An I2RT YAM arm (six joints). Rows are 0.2 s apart.
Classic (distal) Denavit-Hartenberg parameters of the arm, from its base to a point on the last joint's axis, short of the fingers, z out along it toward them. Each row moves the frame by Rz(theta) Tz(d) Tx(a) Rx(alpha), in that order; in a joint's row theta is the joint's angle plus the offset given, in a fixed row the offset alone. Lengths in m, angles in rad.
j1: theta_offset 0  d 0.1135  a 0.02  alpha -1.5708
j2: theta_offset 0  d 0  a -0.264  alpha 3.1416
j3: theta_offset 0.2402  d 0  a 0.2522  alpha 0
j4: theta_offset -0.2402  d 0  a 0.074  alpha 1.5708
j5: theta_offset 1.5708  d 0  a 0  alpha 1.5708
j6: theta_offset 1.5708  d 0.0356  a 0  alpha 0
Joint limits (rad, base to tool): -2.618..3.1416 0..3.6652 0..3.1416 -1.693..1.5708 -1.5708..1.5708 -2.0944..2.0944
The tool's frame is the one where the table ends.
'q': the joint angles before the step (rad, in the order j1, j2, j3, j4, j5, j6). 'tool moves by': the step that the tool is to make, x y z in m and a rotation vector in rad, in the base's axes. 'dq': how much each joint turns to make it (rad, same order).
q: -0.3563 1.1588 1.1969 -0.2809 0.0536 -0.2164
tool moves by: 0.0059 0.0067 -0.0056 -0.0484 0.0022 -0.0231
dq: 0.0410 0.0039 -0.0283 0.0488 0.0732 -0.0304
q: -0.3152 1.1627 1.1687 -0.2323 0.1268 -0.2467
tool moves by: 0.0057 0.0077 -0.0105 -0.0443 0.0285 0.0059
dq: 0.0395 0.0045 -0.0368 0.0332 0.0443 -0.0421
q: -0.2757 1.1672 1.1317 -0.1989 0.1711 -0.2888
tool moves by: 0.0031 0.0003 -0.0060 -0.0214 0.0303 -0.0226
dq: 0.0090 0.0107 -0.0099 0.0010 0.0376 -0.0206
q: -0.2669 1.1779 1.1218 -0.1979 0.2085 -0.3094
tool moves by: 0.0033 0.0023 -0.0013 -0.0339 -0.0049 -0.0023
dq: 0.0142 0.0059 -0.0101 0.0354 0.0237 -0.0272
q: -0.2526 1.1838 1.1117 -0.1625 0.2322 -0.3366
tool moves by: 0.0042 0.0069 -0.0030 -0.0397 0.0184 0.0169
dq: 0.0308 0.0071 -0.0084 0.0165 0.0235 -0.0397
